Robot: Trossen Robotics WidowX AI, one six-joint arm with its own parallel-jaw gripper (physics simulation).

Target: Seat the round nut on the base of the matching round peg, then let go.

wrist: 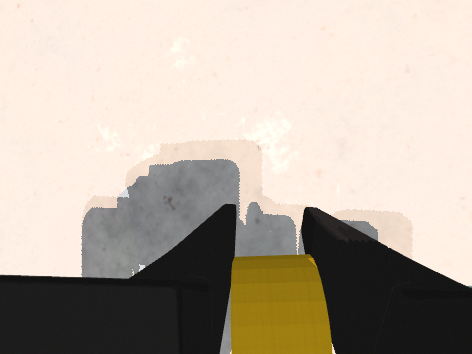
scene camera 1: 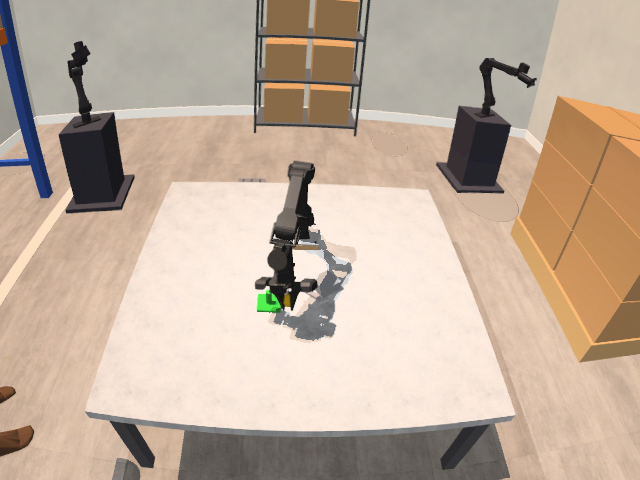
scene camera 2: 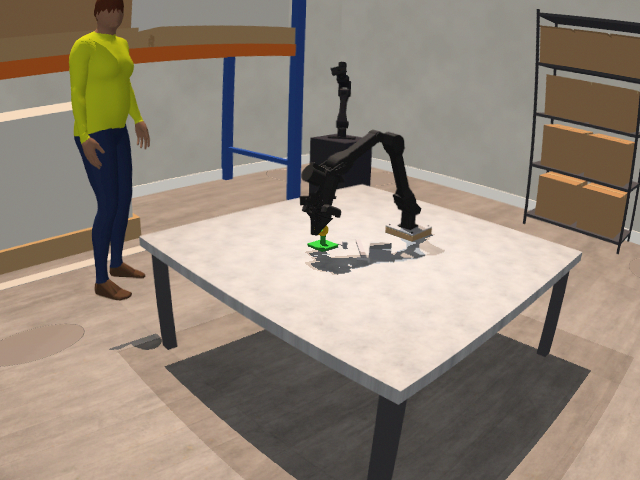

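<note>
A yellow round nut [scene camera 1: 287, 299] [scene camera 2: 324, 231] [wrist: 277, 305] is held above the table. My gripper [scene camera 1: 287, 308] [wrist: 268, 217] is shut on it; in the wrist view its curved side shows between the fingers, and its flat faces lie against them. The green peg [scene camera 1: 268, 296] [scene camera 2: 323, 239] stands upright on its square green base [scene camera 1: 264, 305] [scene camera 2: 315, 245]. In scene camera 1 the nut is just right of the peg; in scene camera 2 it shows above the peg's top. The nut's hole is hidden.
A grey block [scene camera 2: 380, 248], a thin pale piece [scene camera 2: 360, 249] and a small grey piece [scene camera 2: 344, 244] lie between the green base and the arm's wooden mount [scene camera 1: 307, 247] [scene camera 2: 397, 231]. The arm's shadow covers part of the table [scene camera 1: 392, 361] [scene camera 2: 413, 320].
</note>
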